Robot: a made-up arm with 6 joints.
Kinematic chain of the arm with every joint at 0, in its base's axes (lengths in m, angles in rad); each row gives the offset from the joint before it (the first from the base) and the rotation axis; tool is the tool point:
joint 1: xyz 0 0 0.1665 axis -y
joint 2: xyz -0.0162 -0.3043 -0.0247 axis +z
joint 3: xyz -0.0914 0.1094 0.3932 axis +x
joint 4: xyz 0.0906 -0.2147 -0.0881 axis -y
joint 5: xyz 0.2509 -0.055 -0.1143 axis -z
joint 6: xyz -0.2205 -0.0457 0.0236 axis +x
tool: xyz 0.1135 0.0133 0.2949
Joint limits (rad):
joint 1: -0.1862..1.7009
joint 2: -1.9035..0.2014
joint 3: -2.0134..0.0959
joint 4: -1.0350..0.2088
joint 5: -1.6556..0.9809
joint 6: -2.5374..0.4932
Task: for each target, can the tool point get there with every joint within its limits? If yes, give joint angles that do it. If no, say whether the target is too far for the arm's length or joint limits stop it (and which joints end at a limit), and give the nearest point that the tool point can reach.
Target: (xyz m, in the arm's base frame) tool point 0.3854 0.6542 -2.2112
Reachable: no: too far | nearest point -0.2082 -0.1245 -0.3295 | short by 2.121 m
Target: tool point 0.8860 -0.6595 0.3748
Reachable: no: joint limits stop it (at a limit: joint 1, joint 2, joint 6) | nearest point 0.5411 -0.5330 0.4397 | short by 0.373 m
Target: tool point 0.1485 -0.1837 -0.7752
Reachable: no: joint limits stop it (at a limit: joint 1, joint 5, joint 6) | nearest point -0.0952 -0.2465 -0.3154 | short by 0.524 m
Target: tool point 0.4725 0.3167 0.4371
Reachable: no: joint limits stop it (at a limit: joint 1, joint 3, joint 4, joint 5, joint 6) | nearest point 0.4189 0.1652 0.7196 | short by 0.325 m
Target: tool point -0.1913 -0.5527 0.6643
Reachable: yes | joints 0.5361 -0.3260 -0.3539 -0.2869 -1.2646 -0.4152
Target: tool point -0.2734 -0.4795 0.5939
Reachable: yes | joints 0.0728 -1.3003 -1.5045 -0.0337 -0.1426 -2.2020
